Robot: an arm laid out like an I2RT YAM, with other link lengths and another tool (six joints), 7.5 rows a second.
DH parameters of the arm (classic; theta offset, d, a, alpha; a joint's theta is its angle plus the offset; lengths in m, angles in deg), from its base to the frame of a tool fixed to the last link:
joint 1: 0 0.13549 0.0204 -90
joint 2: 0 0 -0.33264 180
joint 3: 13.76 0 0.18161 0
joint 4: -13.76 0.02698 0.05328 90
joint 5: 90 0.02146 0 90
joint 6: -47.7 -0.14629 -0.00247 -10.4
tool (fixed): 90 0.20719 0 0
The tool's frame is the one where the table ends.
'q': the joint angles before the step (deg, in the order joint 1, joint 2, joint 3, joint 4, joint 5, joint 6). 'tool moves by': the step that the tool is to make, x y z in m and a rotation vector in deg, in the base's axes. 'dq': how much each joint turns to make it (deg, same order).
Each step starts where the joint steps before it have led.
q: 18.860 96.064 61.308 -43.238 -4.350 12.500
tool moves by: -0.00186 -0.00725 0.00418 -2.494 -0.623 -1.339
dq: -1.043 -0.667 0.328 -1.201 2.569 -0.240
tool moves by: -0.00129 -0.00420 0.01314 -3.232 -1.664 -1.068
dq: -0.007 -1.240 2.614 -3.259 3.729 0.286
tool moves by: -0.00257 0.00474 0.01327 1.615 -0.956 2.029
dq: 1.271 -1.497 3.012 -3.081 -1.369 -0.459
